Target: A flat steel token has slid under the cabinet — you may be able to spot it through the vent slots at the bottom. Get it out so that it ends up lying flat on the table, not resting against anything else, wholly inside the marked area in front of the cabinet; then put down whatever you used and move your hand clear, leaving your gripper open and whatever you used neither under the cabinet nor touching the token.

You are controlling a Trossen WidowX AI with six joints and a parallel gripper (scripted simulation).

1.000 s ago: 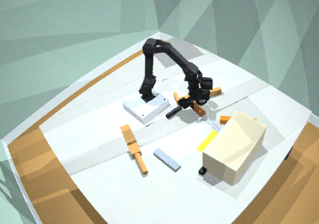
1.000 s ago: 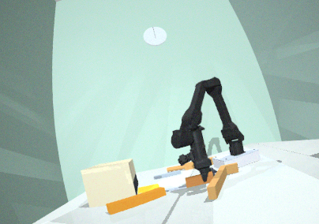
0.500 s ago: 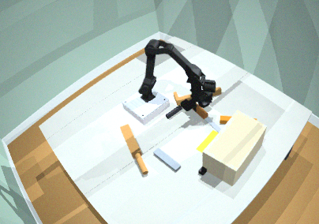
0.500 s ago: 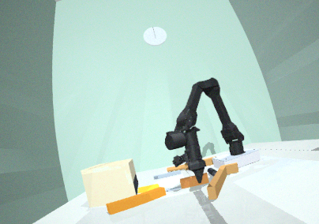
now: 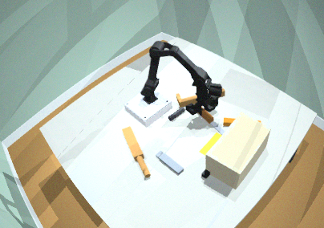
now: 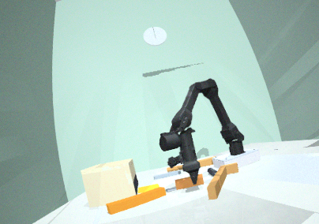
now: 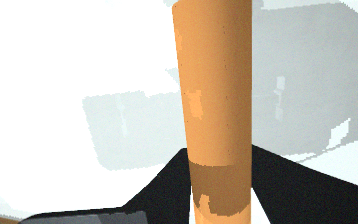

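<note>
Right now the orange bar is 21 cm ahead of my gripper tip, 11 cm to the left of it and 1 cm above it. Also, from my gripper tip: orange paddle (1 cm behind, 42 cm to the right, 1 cm above); then grey flat bar (12 cm ahead, 33 cm to the right).
</note>
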